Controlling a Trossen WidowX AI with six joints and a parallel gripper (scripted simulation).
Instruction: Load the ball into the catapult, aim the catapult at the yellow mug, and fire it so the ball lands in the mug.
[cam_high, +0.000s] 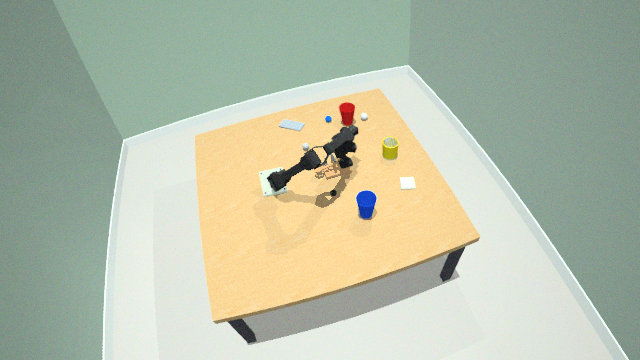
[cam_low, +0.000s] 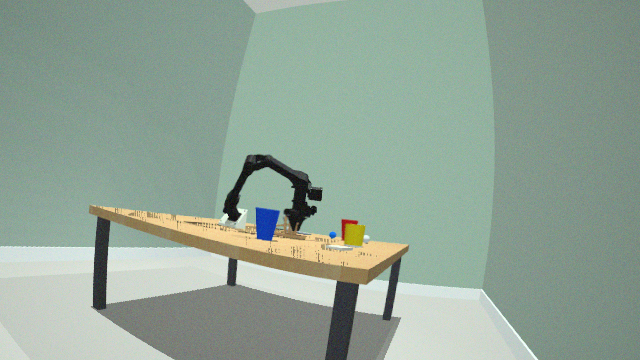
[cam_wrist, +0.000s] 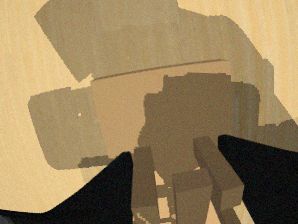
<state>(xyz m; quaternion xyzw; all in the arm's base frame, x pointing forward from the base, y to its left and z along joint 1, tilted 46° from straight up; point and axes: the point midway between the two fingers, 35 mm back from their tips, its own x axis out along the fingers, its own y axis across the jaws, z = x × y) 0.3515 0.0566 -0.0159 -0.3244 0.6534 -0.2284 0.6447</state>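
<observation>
Right now my gripper tip is 160 mm to the left of the black ball, 80 mm past it and 20 mm above it. Round my gripper tip: yellow mug: 280 mm ahead, 40 mm to the left, 10 mm below; then blue cup: 310 mm to the right, 50 mm ahead; then wooden catapult: 70 mm behind, 20 mm above, 10 mm to the left.
</observation>
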